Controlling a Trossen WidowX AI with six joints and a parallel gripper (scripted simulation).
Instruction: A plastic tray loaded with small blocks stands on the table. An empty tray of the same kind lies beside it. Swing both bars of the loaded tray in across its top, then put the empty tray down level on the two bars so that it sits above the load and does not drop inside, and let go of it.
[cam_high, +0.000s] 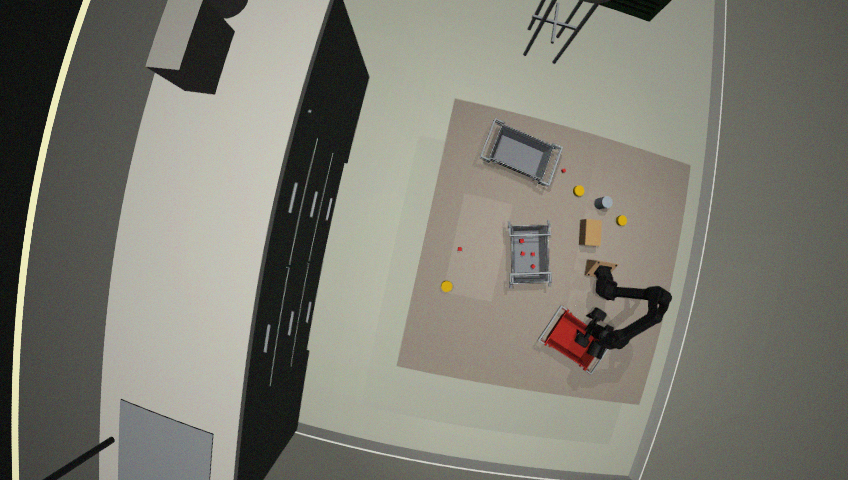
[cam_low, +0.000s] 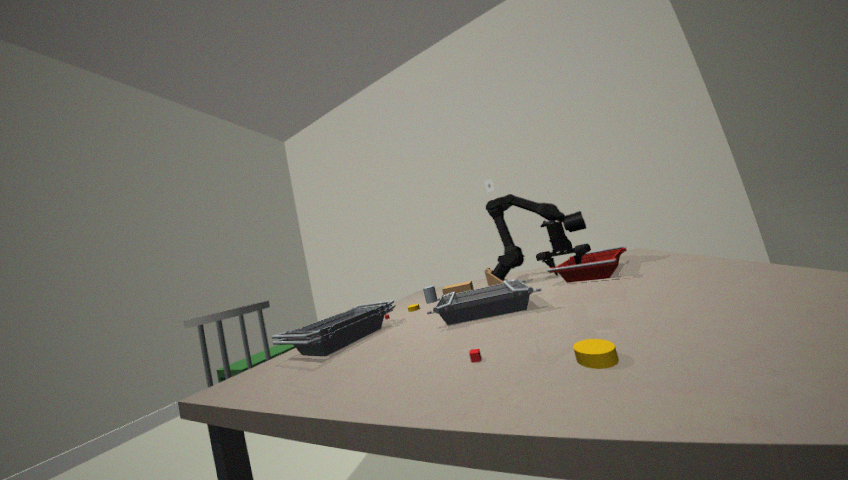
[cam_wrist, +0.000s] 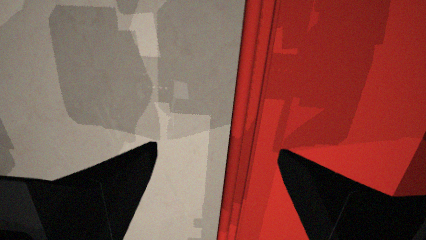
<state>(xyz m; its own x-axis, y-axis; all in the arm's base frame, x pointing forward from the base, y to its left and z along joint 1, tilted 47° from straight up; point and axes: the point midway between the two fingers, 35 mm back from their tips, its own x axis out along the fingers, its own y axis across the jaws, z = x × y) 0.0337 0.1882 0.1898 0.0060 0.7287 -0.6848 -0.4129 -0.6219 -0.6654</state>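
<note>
My gripper tip is 80 mm to the right of the red tray, 40 mm short of it and 30 mm below it. From my gripper tip the other things lie so: red cube 650 mm ahead, 260 mm to the right; then box 430 mm to the right, 50 mm ahead, 20 mm above.
</note>
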